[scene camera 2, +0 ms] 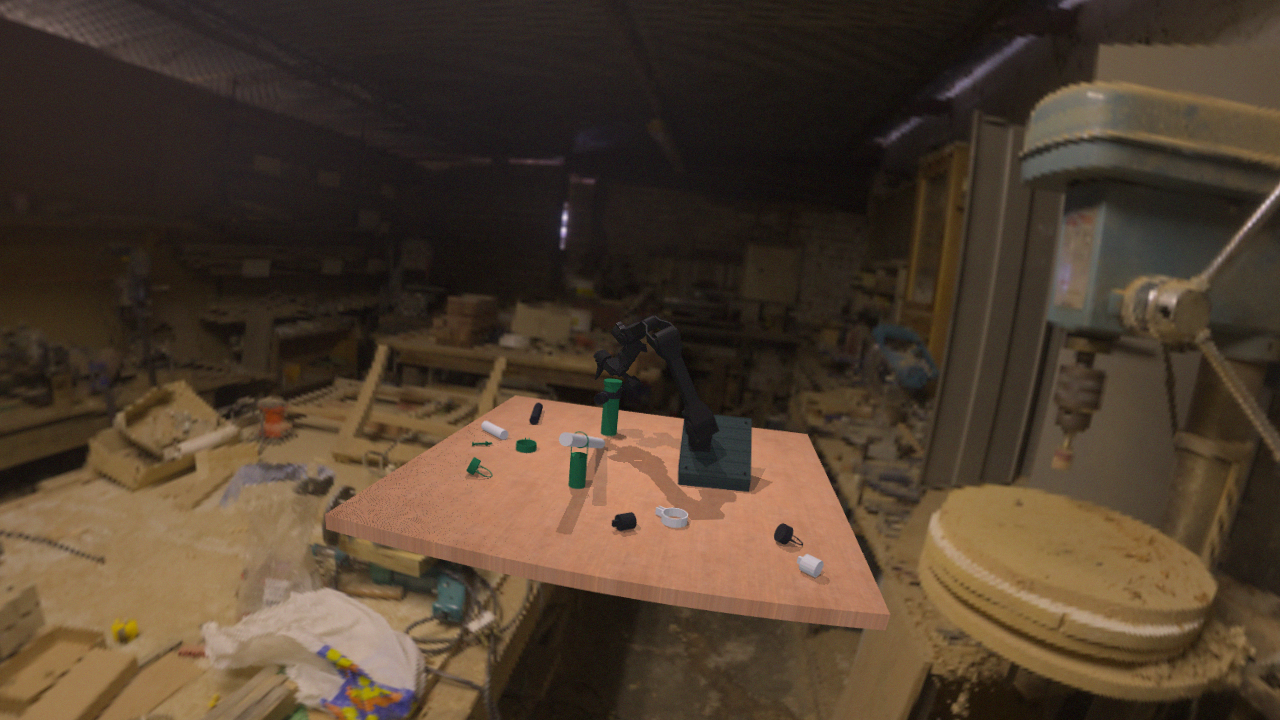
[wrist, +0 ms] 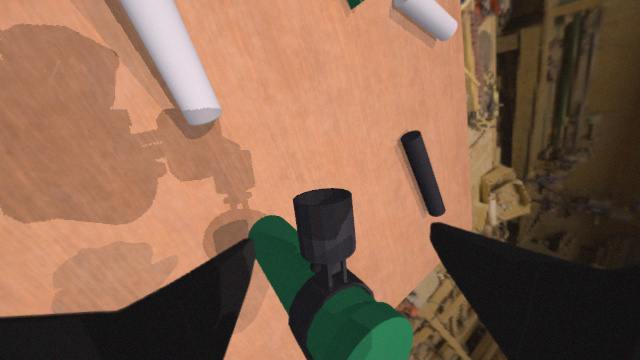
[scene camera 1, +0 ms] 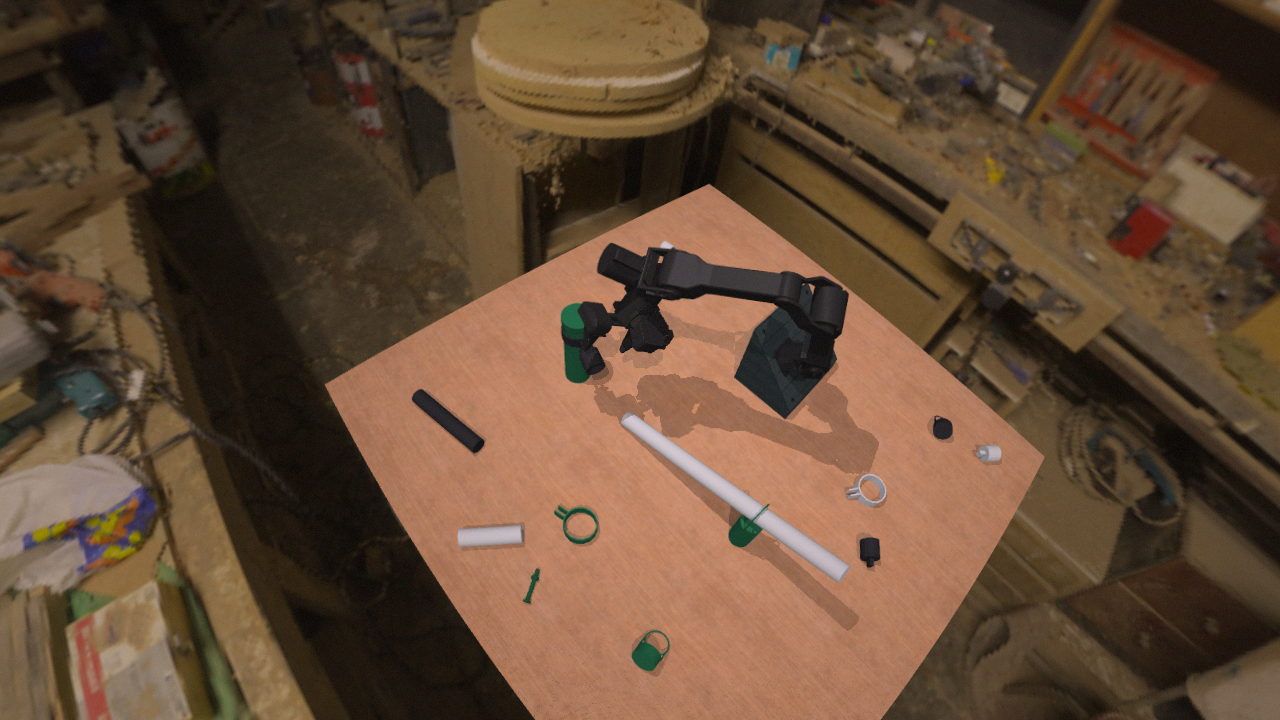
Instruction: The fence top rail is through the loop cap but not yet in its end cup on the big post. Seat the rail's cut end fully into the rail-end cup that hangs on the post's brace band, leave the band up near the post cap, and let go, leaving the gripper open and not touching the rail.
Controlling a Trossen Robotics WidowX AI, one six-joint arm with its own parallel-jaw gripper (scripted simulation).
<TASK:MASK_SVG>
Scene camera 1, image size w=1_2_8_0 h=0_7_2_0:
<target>my gripper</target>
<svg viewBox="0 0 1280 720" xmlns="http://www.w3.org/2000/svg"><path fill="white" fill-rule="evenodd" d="M674 334L659 311L659 303L653 304L644 300L637 294L633 286L625 286L624 289L627 292L621 301L614 301L612 304L615 308L614 313L608 313L603 303L583 301L577 309L584 324L582 343L584 352L599 337L606 337L605 334L612 329L612 326L628 329L619 349L621 353L626 352L632 347L637 352L653 353L657 349L665 350L666 346L672 341Z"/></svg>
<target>white top rail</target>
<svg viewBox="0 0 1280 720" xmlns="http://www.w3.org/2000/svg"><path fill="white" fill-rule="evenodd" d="M622 417L621 425L638 438L641 438L701 485L703 484L709 491L739 511L740 514L753 521L775 539L778 539L782 544L785 544L789 549L799 554L807 562L816 566L821 572L830 576L835 582L839 583L849 571L850 566L846 562L832 554L831 551L829 552L825 547L823 548L819 543L817 544L813 539L810 539L806 534L804 535L803 532L797 530L791 524L788 524L787 521L781 519L774 512L772 513L768 508L753 521L754 517L765 507L764 505L762 506L761 503L751 498L724 477L718 475L717 472L694 458L682 447L662 435L632 412L628 412Z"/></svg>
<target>short white tube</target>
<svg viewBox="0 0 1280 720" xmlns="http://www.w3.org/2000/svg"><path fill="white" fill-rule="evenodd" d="M521 525L459 528L457 540L460 547L523 543Z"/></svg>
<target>black tube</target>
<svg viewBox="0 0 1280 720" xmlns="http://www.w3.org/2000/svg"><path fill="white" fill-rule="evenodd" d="M413 394L412 401L414 404L425 411L461 444L475 454L481 450L484 445L484 439L465 426L452 413L434 400L432 396L426 393L425 390L419 389Z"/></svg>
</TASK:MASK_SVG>
